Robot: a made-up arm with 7 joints.
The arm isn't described. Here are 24 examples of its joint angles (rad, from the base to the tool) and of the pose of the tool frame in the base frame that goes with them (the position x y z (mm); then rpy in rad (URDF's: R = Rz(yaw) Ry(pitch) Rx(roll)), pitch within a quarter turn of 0, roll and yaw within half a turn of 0).
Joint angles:
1: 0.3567 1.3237 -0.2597 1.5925 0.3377 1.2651 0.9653
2: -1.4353 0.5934 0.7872 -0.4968 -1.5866 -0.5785 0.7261
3: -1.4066 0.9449 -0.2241 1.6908 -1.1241 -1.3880 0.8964
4: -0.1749 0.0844 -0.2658 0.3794 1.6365 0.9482 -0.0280
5: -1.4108 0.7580 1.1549 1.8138 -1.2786 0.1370 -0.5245
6: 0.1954 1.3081 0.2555 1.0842 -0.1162 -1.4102 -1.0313
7: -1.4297 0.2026 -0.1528 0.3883 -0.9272 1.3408 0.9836
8: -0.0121 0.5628 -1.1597 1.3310 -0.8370 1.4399 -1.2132
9: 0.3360 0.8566 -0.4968 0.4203 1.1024 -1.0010 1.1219
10: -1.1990 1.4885 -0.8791 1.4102 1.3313 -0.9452 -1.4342
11: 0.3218 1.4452 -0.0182 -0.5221 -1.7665 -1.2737 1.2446
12: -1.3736 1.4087 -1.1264 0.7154 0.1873 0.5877 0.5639
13: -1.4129 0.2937 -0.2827 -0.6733 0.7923 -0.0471 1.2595
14: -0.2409 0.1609 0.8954 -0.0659 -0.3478 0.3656 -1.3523
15: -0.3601 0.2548 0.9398 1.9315 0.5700 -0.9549 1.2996
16: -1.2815 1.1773 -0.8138 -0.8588 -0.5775 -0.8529 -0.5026
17: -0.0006 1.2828 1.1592 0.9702 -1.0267 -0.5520 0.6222
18: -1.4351 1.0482 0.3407 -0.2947 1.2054 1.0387 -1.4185
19: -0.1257 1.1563 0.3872 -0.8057 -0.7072 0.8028 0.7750
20: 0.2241 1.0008 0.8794 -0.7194 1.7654 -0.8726 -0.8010
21: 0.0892 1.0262 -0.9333 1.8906 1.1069 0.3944 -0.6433
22: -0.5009 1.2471 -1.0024 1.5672 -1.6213 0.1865 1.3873
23: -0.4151 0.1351 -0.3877 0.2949 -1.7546 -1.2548 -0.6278
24: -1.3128 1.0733 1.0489 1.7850 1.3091 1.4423 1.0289
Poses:
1: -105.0 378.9 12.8 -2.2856 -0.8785 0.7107
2: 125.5 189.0 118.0 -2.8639 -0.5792 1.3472
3: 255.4 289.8 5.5 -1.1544 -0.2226 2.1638
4: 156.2 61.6 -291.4 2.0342 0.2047 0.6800
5: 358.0 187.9 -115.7 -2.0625 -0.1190 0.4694
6: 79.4 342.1 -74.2 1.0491 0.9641 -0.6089
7: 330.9 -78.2 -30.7 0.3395 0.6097 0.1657
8: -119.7 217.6 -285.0 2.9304 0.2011 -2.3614
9: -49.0 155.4 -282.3 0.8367 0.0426 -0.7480
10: 175.2 367.9 -26.5 -2.2748 0.3502 2.5164
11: 141.9 200.9 -30.0 -0.8453 0.2772 1.1163
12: 275.9 302.3 29.2 1.8907 -0.6820 0.6504
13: 154.2 -52.7 102.0 -2.2081 -0.4892 2.3692
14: 145.7 216.8 -206.0 -0.2340 -0.1876 -0.5790
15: 60.8 95.5 -375.1 0.7200 0.1818 1.6638
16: 112.3 20.9 47.5 1.3823 -0.0208 -2.4391
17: 26.0 411.2 21.7 -0.7795 -0.3254 2.1041
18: 126.9 198.2 175.1 0.7057 -0.2512 0.4844
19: 170.0 141.7 -28.9 0.6066 -0.3001 0.4315
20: 122.4 177.9 -39.4 -2.9058 0.2033 0.5893
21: -73.8 400.0 -114.5 -2.4216 -0.5289 2.0370
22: 78.0 407.3 -128.5 0.6978 -0.5534 2.4853
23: 209.6 53.0 -244.9 -1.3490 -0.5491 0.6849
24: 193.7 298.3 -114.1 1.8184 -0.2217 2.1520
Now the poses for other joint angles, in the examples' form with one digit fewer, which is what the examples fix.
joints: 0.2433 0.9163 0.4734 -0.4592 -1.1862 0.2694 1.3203
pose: 139 197 -95 0.074 0.173 1.249
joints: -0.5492 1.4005 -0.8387 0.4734 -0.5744 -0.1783 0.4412
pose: 218 271 -131 1.084 0.095 0.310
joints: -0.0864 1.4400 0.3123 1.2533 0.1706 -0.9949 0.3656
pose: 111 380 -32 1.493 -0.326 0.286
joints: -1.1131 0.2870 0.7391 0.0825 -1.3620 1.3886 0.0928
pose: 299 78 -24 -0.875 -0.189 -0.809
